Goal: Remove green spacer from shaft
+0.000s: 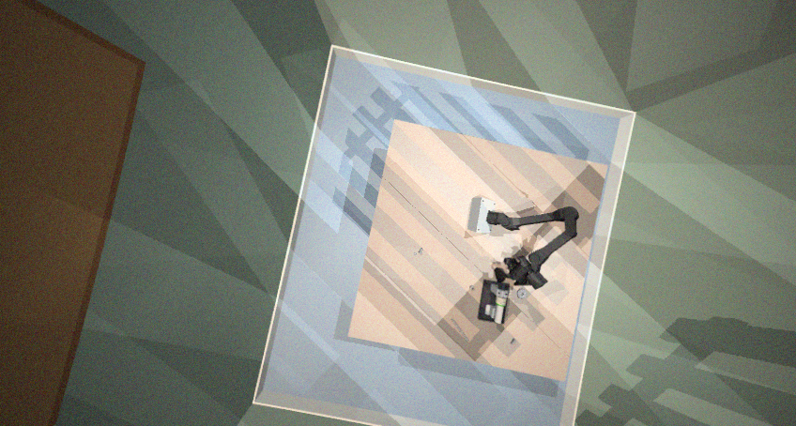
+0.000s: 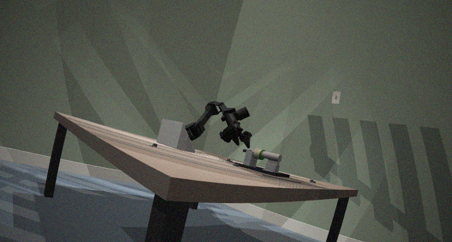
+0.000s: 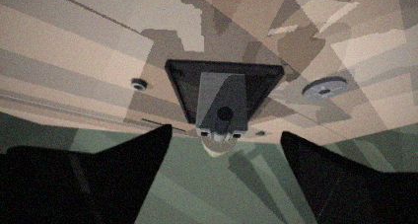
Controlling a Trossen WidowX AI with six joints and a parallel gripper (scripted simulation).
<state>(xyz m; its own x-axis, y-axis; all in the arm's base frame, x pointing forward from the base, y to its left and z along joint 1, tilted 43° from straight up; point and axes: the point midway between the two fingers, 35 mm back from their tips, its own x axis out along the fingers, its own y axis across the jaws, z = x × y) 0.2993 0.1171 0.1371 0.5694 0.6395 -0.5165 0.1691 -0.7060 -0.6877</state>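
The dark shaft is 70 mm ahead of my gripper tip, 20 mm below it and 10 mm to the left of it. Also, from my gripper tip: green spacer 120 mm ahead, 20 mm to the left, 20 mm below.
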